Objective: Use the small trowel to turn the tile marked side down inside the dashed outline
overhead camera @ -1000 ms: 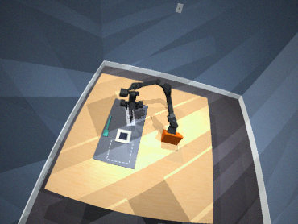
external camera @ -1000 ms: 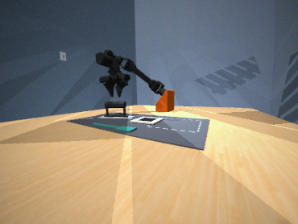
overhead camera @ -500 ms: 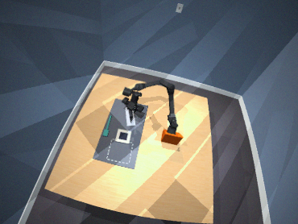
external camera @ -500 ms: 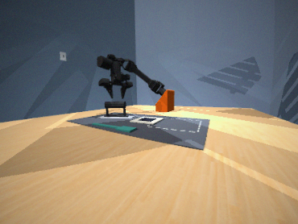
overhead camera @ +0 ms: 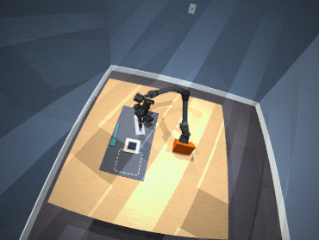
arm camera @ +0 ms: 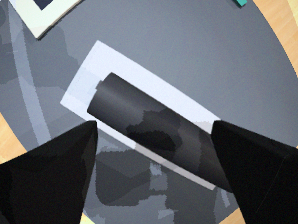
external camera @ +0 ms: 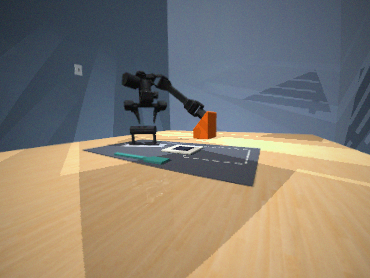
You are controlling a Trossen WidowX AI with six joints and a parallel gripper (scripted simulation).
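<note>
The tile lies 19 cm to the left of my gripper tip, 10 cm below it and 4 cm ahead of it. Also, from my gripper tip: teal trowel (19 cm ahead, 13 cm to the left, 10 cm below).
</note>
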